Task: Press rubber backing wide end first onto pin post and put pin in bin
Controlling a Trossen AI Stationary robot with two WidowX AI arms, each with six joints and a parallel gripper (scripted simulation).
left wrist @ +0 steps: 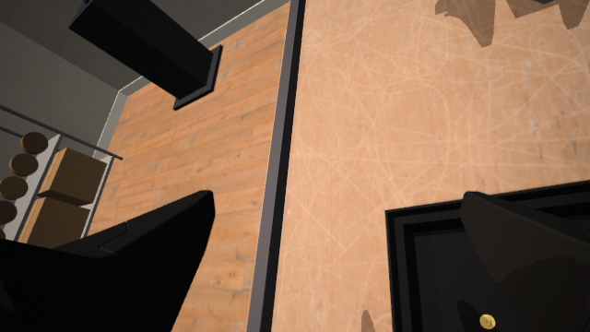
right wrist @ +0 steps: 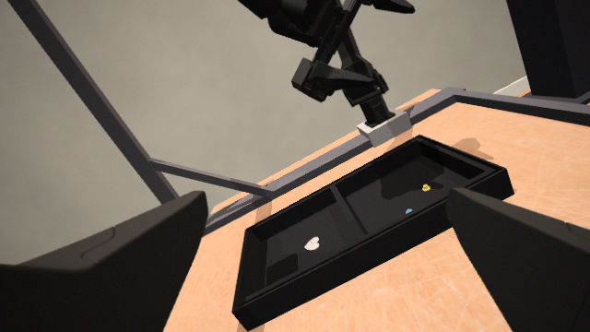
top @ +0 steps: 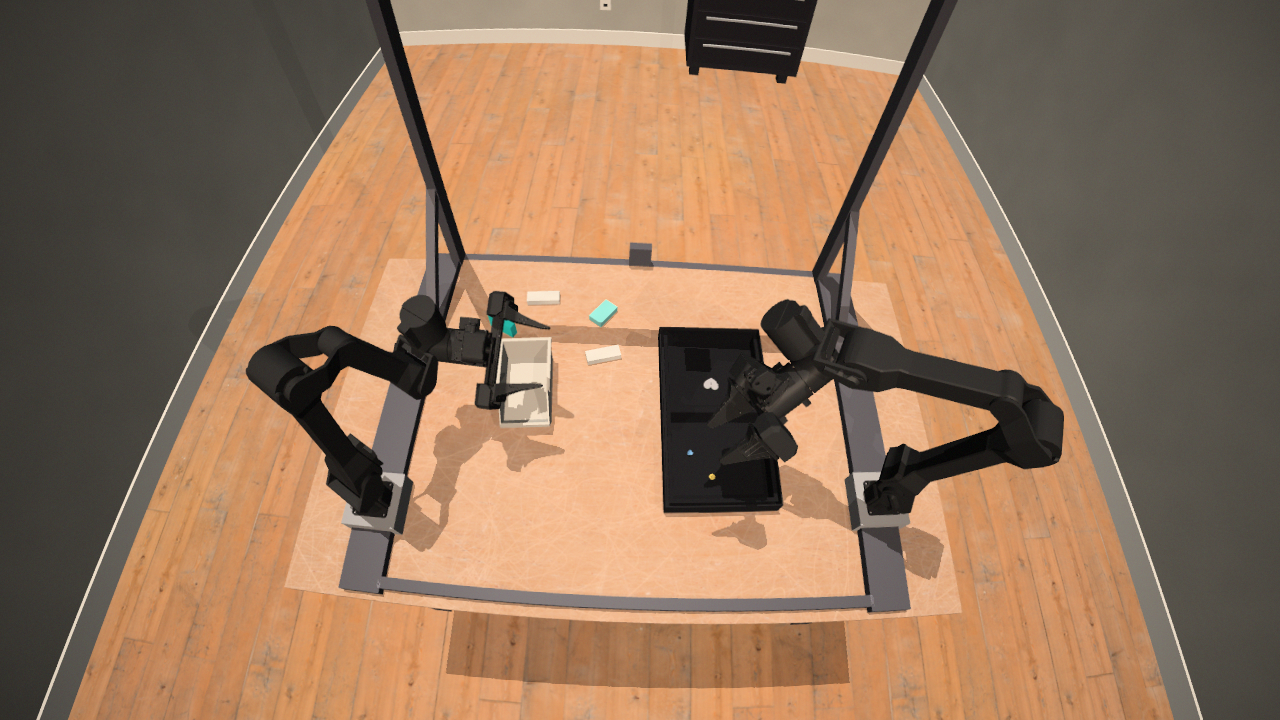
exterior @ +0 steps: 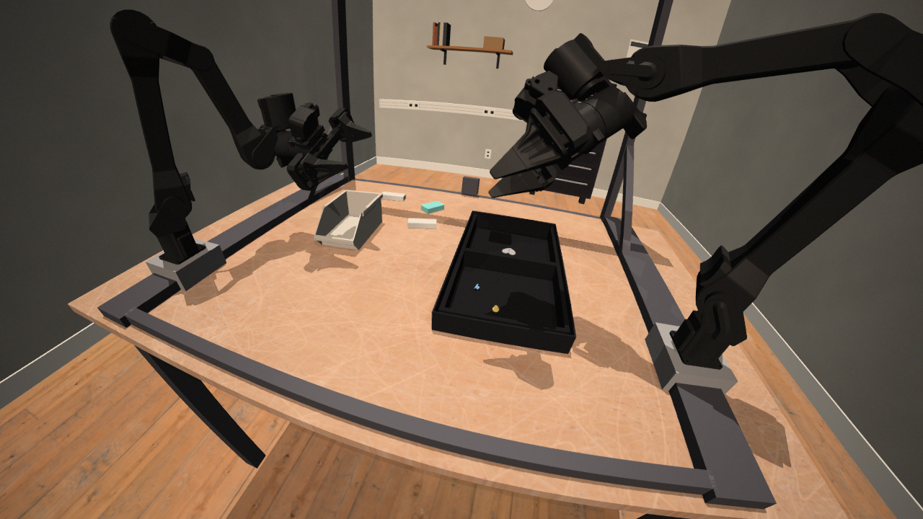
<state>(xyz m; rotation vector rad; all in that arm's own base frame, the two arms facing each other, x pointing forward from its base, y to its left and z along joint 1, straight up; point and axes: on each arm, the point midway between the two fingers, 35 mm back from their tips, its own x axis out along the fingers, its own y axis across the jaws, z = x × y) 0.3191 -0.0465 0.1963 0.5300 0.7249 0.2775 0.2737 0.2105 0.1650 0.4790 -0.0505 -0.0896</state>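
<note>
Now: the yellow backing 1 cm behind my left hand, 1 cm to the left of it and 23 cm below it. Round my left hand: blue backing (5 cm behind, 3 cm to the right, 23 cm below); black tray (13 cm behind, 2 cm to the left, 22 cm below); heart-shaped pin (20 cm behind, 2 cm to the left, 23 cm below).
</note>
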